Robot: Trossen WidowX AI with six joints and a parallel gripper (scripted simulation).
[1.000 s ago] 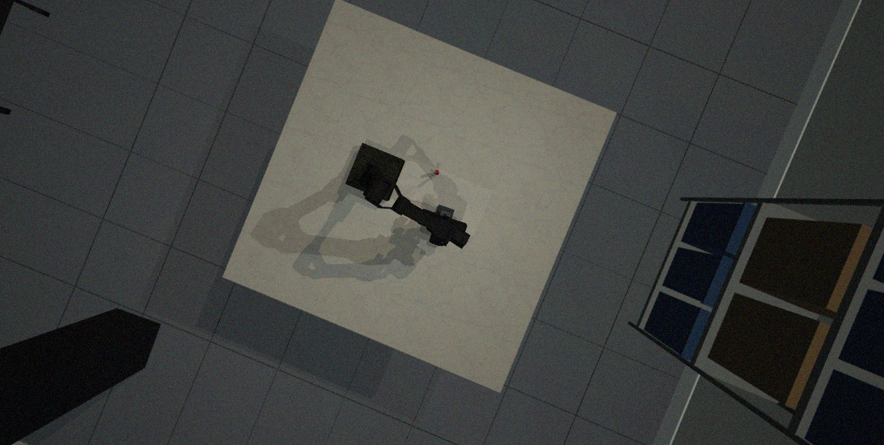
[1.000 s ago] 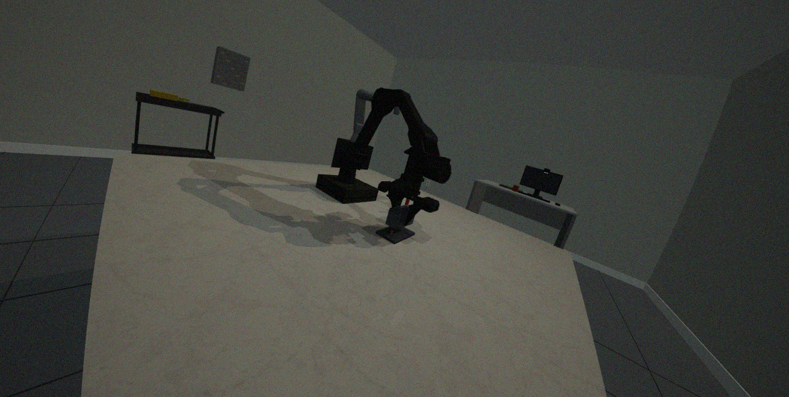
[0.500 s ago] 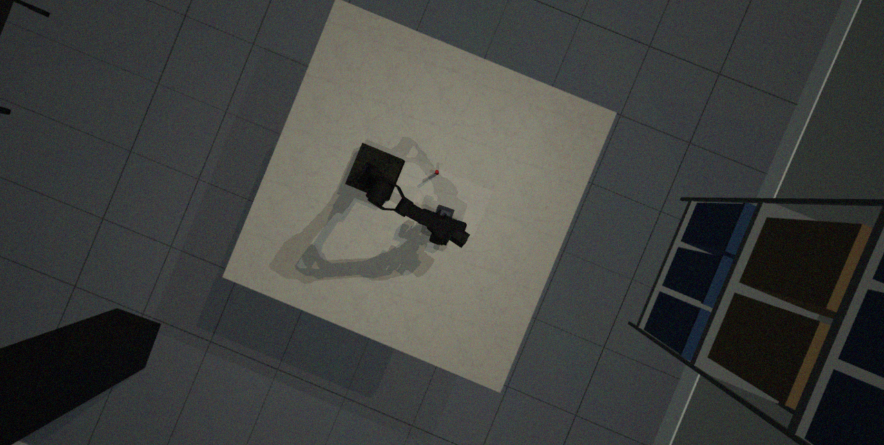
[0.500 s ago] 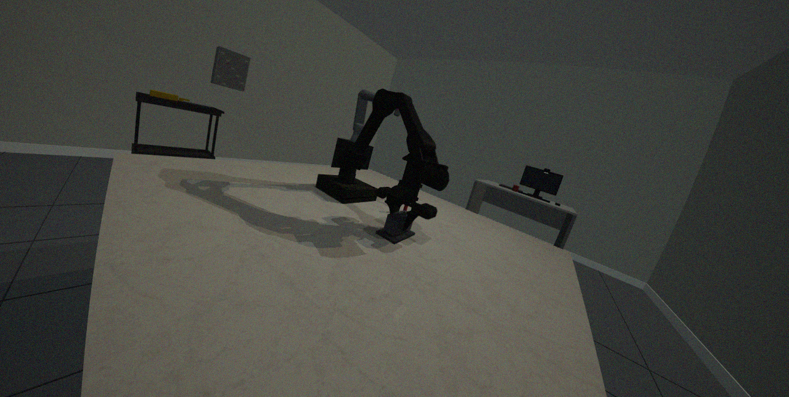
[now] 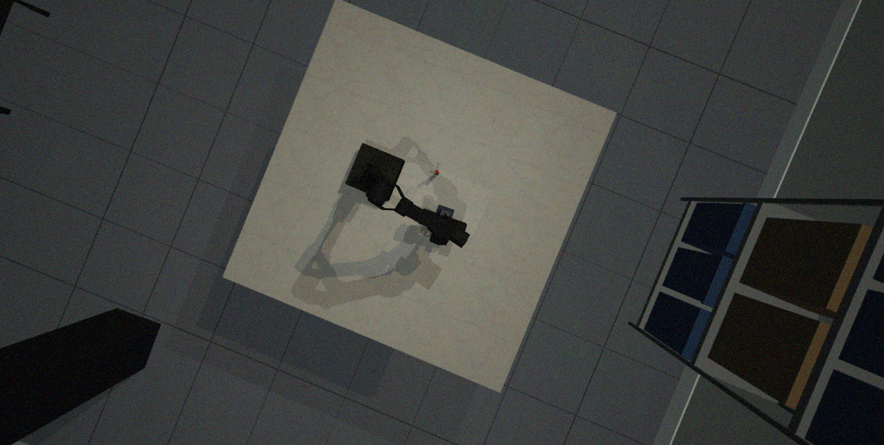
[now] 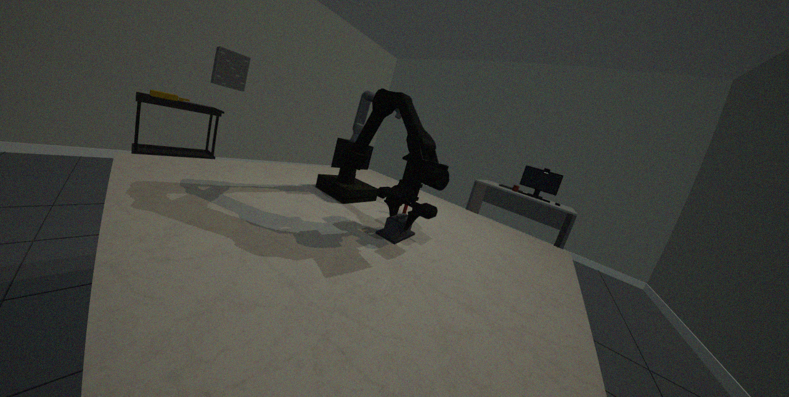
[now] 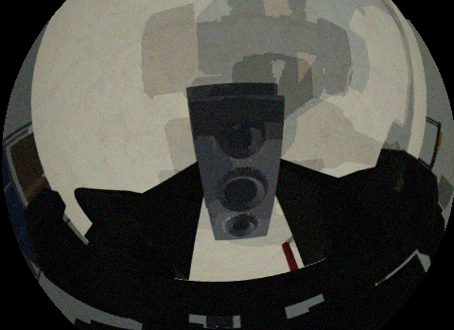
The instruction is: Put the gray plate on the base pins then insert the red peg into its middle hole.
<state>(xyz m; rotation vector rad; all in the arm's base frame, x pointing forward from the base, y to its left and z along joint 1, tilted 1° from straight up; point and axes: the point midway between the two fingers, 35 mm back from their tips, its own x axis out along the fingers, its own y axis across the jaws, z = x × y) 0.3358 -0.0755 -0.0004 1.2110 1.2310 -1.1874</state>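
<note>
The gray plate is 3 cm above my gripper tip. Round my gripper tip: red peg 19 cm to the left, 9 cm behind, 2 cm above; then dark base 1 cm below.
</note>
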